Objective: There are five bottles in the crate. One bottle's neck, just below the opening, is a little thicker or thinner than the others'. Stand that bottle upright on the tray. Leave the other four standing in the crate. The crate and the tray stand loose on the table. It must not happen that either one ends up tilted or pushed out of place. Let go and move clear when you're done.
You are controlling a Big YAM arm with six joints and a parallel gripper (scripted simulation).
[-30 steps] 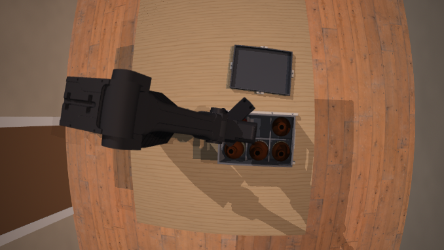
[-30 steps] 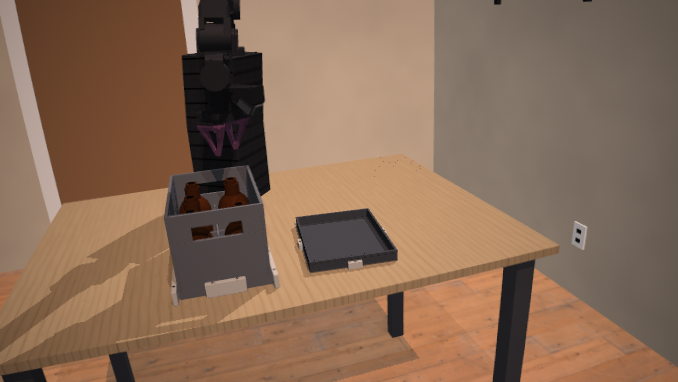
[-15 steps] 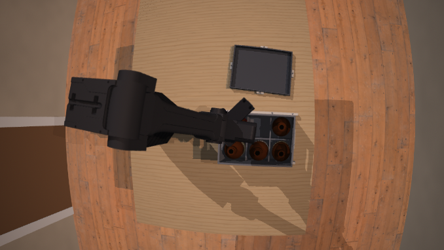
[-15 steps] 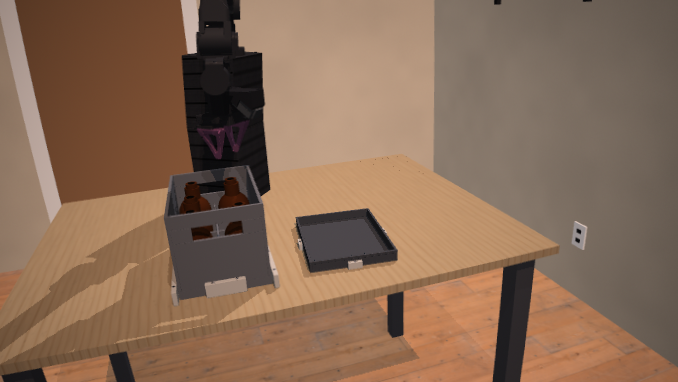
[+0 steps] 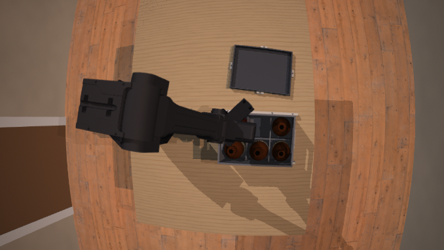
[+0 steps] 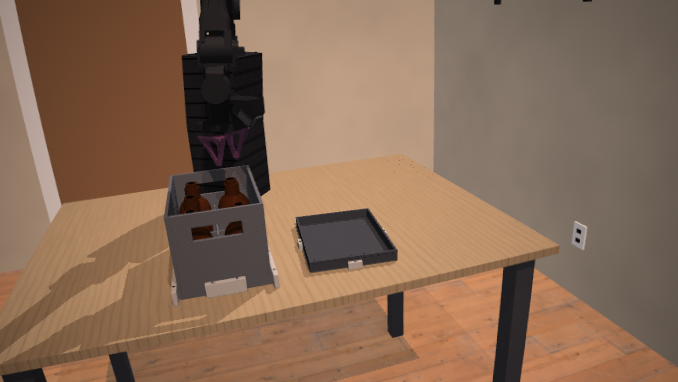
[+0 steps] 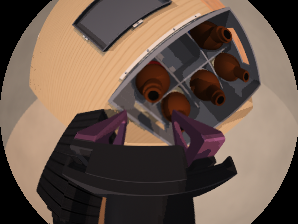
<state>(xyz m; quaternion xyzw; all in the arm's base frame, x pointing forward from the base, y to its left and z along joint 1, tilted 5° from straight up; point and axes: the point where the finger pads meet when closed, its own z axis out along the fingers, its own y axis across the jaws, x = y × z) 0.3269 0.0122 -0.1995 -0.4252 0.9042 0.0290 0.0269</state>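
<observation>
The grey crate is 100 mm ahead of my hand, 30 mm to the right of it and 130 mm below it. Round my hand: dark tray 70 mm ahead, 240 mm to the left, 200 mm below.
</observation>
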